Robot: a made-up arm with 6 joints. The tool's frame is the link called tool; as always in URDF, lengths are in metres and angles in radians. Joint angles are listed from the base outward. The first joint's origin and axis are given. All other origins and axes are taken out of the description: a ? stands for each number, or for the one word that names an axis. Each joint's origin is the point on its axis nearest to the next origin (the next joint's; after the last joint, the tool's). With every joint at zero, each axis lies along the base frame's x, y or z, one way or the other. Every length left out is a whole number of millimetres.
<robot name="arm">
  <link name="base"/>
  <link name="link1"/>
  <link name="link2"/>
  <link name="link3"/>
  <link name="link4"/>
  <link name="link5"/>
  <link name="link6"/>
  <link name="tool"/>
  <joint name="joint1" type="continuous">
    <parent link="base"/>
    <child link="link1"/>
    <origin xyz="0 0 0.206"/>
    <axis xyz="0 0 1"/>
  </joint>
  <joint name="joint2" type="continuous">
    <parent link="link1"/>
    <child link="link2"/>
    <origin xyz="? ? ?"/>
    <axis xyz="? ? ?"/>
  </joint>
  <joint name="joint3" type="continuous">
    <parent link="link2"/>
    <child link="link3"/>
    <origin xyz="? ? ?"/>
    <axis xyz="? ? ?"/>
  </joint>
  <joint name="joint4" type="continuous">
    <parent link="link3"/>
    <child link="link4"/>
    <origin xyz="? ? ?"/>
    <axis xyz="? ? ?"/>
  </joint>
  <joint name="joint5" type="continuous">
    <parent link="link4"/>
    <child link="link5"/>
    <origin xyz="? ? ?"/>
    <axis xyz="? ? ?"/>
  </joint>
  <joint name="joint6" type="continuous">
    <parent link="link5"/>
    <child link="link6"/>
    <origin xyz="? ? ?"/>
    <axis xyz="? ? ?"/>
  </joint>
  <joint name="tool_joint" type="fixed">
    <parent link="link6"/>
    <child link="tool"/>
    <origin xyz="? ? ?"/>
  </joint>
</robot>
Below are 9 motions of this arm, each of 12 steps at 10 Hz.
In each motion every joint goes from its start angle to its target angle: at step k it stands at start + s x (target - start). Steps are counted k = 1, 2, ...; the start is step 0. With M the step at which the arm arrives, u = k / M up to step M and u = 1 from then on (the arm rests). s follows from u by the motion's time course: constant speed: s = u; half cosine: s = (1 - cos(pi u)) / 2; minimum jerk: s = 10 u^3 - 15 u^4 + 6 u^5.
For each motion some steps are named. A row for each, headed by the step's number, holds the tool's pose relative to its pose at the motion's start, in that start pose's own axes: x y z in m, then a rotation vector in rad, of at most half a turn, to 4 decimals.
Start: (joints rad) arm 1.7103 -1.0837 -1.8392 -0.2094 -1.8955 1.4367
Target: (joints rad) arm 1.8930 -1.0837 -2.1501 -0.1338 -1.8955 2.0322
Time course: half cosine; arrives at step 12
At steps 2, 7, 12:
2: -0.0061 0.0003 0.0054 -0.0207 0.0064 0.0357
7: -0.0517 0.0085 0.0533 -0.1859 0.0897 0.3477
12: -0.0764 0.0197 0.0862 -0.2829 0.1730 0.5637

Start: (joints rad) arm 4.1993 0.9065 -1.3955 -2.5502 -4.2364 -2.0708
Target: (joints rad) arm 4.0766 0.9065 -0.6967 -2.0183 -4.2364 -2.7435
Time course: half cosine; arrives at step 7
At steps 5, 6, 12:
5: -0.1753 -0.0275 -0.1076 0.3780 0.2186 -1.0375
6: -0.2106 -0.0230 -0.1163 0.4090 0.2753 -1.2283
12: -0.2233 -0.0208 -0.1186 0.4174 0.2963 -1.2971

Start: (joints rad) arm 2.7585 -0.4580 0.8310 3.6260 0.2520 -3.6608
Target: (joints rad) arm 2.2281 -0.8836 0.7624 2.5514 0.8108 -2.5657
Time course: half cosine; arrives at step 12
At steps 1, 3, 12:
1: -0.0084 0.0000 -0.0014 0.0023 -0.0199 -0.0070
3: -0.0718 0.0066 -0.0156 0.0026 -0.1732 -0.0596
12: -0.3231 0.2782 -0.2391 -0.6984 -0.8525 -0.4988

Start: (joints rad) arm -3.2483 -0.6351 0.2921 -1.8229 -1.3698 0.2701
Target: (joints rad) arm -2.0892 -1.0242 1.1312 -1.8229 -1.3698 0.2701
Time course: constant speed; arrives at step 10
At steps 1, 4, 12:
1: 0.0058 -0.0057 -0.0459 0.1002 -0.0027 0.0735
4: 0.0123 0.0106 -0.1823 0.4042 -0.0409 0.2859
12: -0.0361 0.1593 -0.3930 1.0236 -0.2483 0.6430

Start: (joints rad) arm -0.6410 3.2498 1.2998 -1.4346 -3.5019 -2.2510
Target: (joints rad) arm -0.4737 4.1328 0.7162 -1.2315 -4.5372 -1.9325
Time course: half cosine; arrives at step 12
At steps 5, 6, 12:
5: 0.0133 -0.1650 -0.1179 0.2185 0.2156 0.0067
6: 0.0090 -0.2313 -0.1529 0.3053 0.2733 0.0032
12: -0.0535 -0.5088 -0.2451 0.6803 0.3990 -0.0264

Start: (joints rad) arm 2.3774 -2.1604 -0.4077 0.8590 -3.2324 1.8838
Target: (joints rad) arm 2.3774 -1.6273 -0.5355 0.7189 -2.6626 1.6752
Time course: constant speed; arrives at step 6
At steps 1, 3, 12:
1: -0.0315 0.0292 0.0210 0.1481 0.0068 -0.0092
3: -0.0903 0.0826 0.0673 0.4471 0.0392 -0.0401
12: -0.1678 0.1534 0.1460 0.8982 0.1345 -0.1118

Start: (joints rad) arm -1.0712 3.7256 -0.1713 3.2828 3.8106 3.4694
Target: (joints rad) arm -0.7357 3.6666 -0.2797 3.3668 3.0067 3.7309
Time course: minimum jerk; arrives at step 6
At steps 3, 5, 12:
3: 0.0635 -0.0770 -0.0397 0.1281 0.2823 0.2533
5: 0.1318 -0.1281 -0.0867 0.2547 0.5435 0.4853
12: 0.1372 -0.1312 -0.0907 0.2647 0.5635 0.5027

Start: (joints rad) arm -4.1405 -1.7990 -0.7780 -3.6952 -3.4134 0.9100
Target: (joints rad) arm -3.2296 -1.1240 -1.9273 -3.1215 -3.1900 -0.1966
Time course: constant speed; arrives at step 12
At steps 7, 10, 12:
7: 0.3037 -0.0210 0.1498 0.4428 0.0638 -0.5461
10: 0.3900 0.0007 0.2576 0.5765 0.2332 -0.7184
12: 0.4256 0.0195 0.3370 0.6210 0.3782 -0.8138

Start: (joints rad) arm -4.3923 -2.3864 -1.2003 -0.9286 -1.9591 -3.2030
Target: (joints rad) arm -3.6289 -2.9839 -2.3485 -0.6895 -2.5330 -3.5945
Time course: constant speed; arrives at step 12
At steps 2, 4, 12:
2: -0.0089 0.0750 0.0414 0.1074 0.3419 -0.2048
4: 0.0014 0.1302 0.0912 0.1730 0.7180 -0.3745
12: 0.1393 0.2159 0.2017 -0.1316 2.3875 -0.6867

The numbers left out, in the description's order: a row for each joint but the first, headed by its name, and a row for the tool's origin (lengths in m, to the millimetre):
joint2: xyz 0 0.023 0, axis 0 1 0
joint3: xyz 0 0 0.469, axis 0 1 0
joint4: xyz 0 0 0.353, axis 0 0 1
joint5: xyz 0 0 0, axis 0 1 0
joint6: xyz 0 0 0.145, axis 0 0 1
tool: xyz 0 0 0

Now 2 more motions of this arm.
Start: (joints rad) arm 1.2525 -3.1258 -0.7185 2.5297 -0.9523 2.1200
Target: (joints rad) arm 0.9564 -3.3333 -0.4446 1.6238 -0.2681 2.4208
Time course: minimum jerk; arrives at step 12
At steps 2, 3, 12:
2: 0.0028 -0.0073 0.0011 0.0272 0.0089 -0.0002
3: 0.0081 -0.0212 0.0030 0.0786 0.0245 -0.0026
12: 0.0596 -0.1672 0.0105 0.6140 0.0187 -0.2443

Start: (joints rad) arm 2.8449 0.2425 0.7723 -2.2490 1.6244 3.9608
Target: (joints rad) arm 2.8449 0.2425 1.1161 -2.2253 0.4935 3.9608
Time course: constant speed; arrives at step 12
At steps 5, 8, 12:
5: 0.0138 -0.0847 -0.0536 0.4299 0.3602 -0.1098
8: 0.0080 -0.1288 -0.1042 0.7041 0.5562 -0.1708
12: -0.0185 -0.1701 -0.1856 1.0885 0.7919 -0.2414

